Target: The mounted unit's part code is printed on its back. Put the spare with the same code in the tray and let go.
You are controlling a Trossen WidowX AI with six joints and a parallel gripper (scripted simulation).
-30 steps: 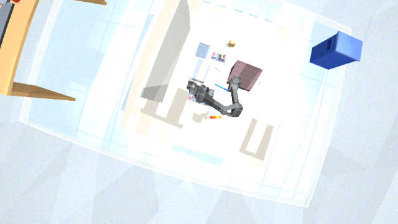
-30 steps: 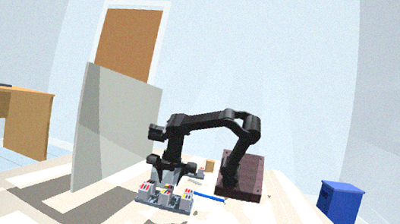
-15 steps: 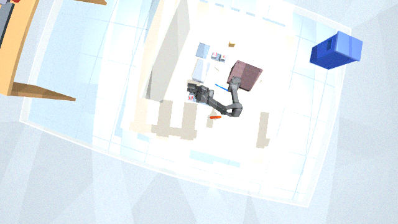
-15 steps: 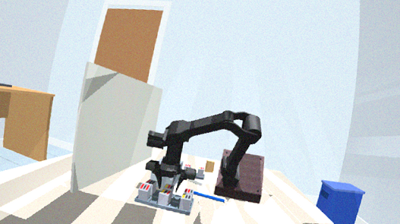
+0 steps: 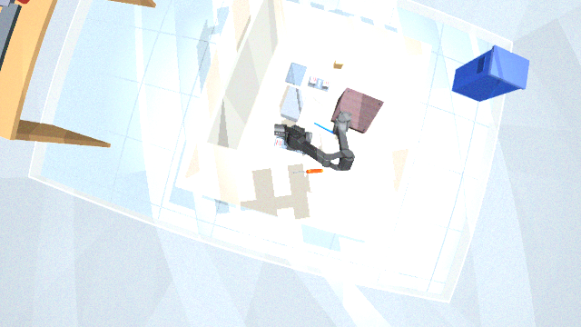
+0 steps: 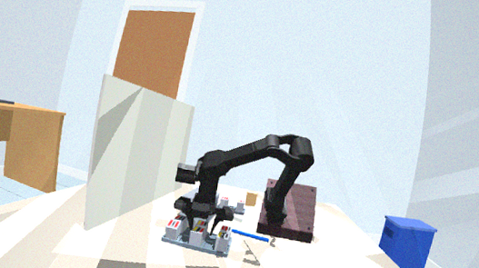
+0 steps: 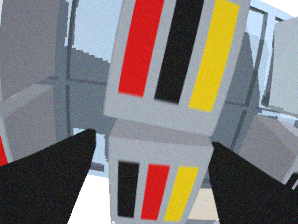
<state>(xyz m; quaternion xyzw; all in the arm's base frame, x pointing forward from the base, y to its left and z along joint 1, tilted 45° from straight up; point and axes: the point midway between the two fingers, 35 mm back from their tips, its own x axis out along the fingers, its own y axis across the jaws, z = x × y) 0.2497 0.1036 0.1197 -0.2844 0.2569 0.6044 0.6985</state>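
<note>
My gripper tip is now 2 cm to the right of the rack and 1 cm above it. From my gripper tip the other things lie so: tan box 47 cm to the right, 16 cm behind, 2 cm above; then blue pen 16 cm behind, 9 cm to the right, 1 cm below; then tall grey panel 27 cm ahead, 21 cm above, 20 cm to the right.
</note>
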